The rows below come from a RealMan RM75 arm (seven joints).
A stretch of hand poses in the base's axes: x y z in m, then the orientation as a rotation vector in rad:
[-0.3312 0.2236 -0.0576 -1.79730 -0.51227 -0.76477]
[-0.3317 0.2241 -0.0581 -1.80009 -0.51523 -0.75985]
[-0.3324 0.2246 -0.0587 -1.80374 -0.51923 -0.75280]
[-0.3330 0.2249 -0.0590 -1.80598 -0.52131 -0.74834]
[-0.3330 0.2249 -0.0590 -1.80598 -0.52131 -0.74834]
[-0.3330 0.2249 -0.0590 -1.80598 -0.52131 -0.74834]
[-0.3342 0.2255 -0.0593 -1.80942 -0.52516 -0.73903]
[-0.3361 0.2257 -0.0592 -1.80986 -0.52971 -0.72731]
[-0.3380 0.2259 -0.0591 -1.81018 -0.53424 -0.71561]
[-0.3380 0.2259 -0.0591 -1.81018 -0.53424 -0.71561]
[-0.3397 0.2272 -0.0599 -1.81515 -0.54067 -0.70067]
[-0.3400 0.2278 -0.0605 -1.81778 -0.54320 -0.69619]
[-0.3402 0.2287 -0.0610 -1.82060 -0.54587 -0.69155]
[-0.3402 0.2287 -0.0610 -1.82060 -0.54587 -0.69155]
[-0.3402 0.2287 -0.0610 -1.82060 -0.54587 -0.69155]
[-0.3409 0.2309 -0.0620 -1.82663 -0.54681 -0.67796]
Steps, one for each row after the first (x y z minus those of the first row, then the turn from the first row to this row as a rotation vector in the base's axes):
[-0.0005 0.0005 -0.0005 -0.00361 0.00234 0.00327]
[-0.0012 0.0010 -0.0011 -0.00839 0.00576 0.00794]
[-0.0018 0.0013 -0.0014 -0.01118 0.00813 0.01065]
[-0.0018 0.0013 -0.0014 -0.01118 0.00813 0.01065]
[-0.0018 0.0013 -0.0014 -0.01118 0.00813 0.01065]
[-0.0030 0.0019 -0.0017 -0.01574 0.01312 0.01648]
[-0.0049 0.0021 -0.0016 -0.01796 0.01900 0.02507]
[-0.0068 0.0023 -0.0015 -0.02011 0.02485 0.03368]
[-0.0068 0.0023 -0.0015 -0.02011 0.02485 0.03368]
[-0.0085 0.0036 -0.0023 -0.02721 0.03262 0.04332]
[-0.0088 0.0042 -0.0029 -0.03060 0.03481 0.04612]
[-0.0090 0.0051 -0.0034 -0.03422 0.03707 0.04900]
[-0.0090 0.0051 -0.0034 -0.03422 0.03707 0.04900]
[-0.0090 0.0051 -0.0034 -0.03422 0.03707 0.04900]
[-0.0097 0.0073 -0.0044 -0.04014 0.04669 0.05434]

